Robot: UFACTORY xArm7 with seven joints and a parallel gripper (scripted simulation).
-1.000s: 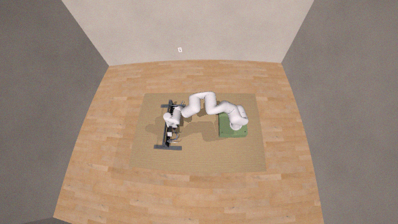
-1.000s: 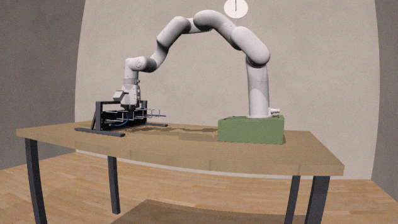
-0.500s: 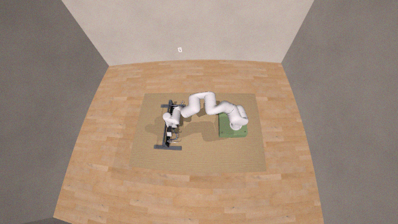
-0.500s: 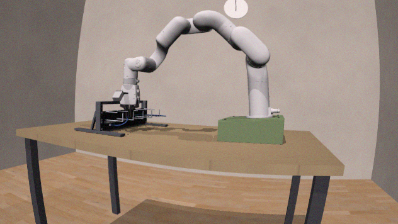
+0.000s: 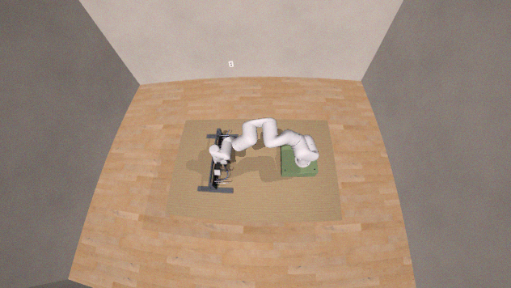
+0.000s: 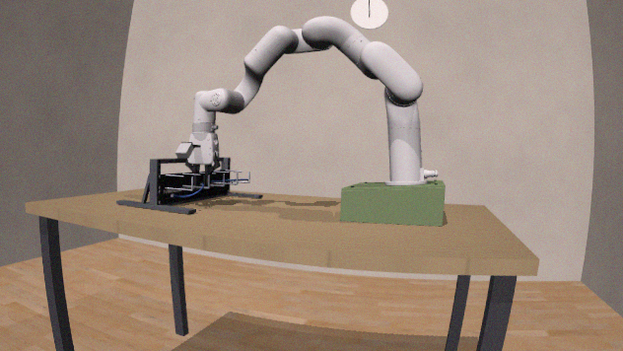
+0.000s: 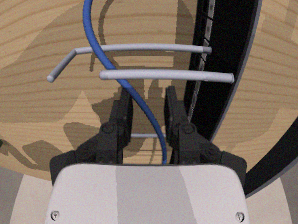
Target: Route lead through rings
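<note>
The black rack lies 6 cm ahead of my hand, 6 cm to the right of it and 1 cm below it.
</note>
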